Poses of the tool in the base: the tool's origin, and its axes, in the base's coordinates. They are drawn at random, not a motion.
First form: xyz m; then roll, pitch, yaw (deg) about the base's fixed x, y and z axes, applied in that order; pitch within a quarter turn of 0, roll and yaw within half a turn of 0.
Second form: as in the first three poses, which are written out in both.
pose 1, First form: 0.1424 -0.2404 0.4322 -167.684 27.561 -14.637
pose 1, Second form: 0.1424 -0.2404 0.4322 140.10 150.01 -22.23
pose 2, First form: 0.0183 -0.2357 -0.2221 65.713 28.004 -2.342
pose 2, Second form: 0.0183 -0.2357 -0.2221 -80.38 68.71 59.74
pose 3, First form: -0.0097 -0.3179 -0.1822 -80.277 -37.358 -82.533
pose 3, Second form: -0.0097 -0.3179 -0.1822 13.40 82.29 -127.76
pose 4, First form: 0.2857 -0.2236 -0.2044 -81.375 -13.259 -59.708
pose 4, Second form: 0.2857 -0.2236 -0.2044 32.28 81.61 -103.41
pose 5, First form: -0.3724 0.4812 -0.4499 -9.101 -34.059 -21.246
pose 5, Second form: -0.3724 0.4812 -0.4499 142.79 35.11 -166.83
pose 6, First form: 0.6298 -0.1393 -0.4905 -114.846 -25.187 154.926
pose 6, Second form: 0.6298 -0.1393 -0.4905 -126.22 112.35 -117.40
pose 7, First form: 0.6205 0.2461 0.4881 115.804 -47.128 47.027
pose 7, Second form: 0.6205 0.2461 0.4881 -23.46 107.23 140.11
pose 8, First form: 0.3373 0.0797 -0.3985 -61.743 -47.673 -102.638
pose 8, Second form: 0.3373 0.0797 -0.3985 9.03 71.41 -141.26
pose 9, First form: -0.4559 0.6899 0.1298 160.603 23.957 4.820
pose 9, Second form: -0.4559 0.6899 0.1298 -134.25 149.54 36.78
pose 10, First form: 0.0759 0.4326 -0.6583 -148.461 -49.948 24.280
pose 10, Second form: 0.0759 0.4326 -0.6583 63.00 123.26 -156.26
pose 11, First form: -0.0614 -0.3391 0.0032 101.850 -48.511 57.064
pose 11, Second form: -0.0614 -0.3391 0.0032 -24.00 97.82 139.12
